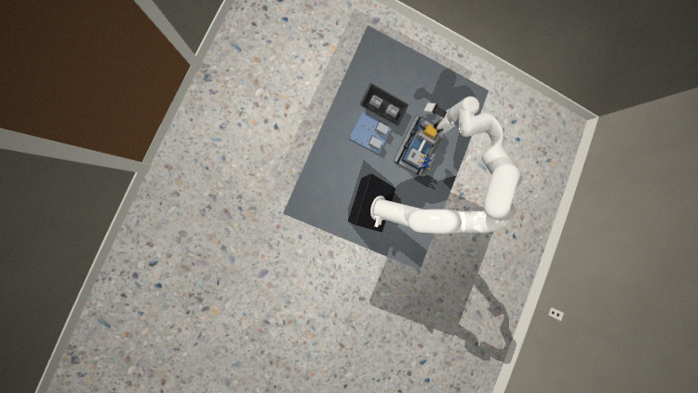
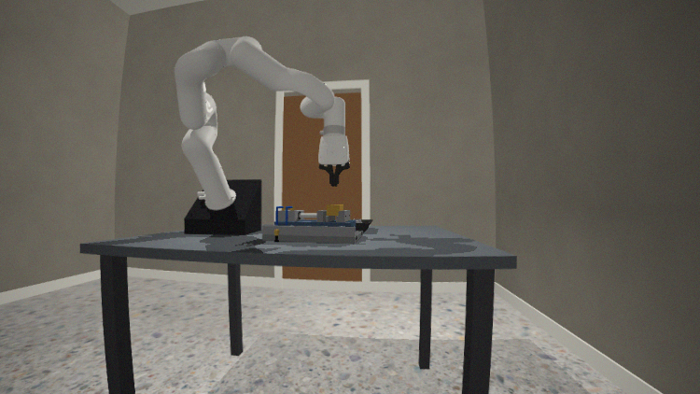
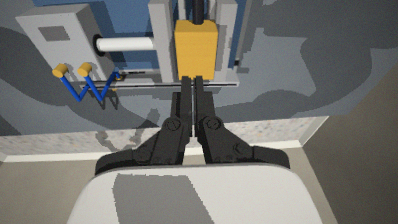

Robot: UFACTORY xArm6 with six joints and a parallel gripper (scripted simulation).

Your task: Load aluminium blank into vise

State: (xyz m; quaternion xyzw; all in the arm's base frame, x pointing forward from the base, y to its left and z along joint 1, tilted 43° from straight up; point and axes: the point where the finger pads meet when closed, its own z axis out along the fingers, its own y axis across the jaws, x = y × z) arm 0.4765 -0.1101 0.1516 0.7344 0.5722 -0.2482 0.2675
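My gripper is now 100 mm above the brass blank and 10 mm to the left of it. The rest, counted from my hand: vise: 160 mm below, 60 mm behind, 10 mm to the left.
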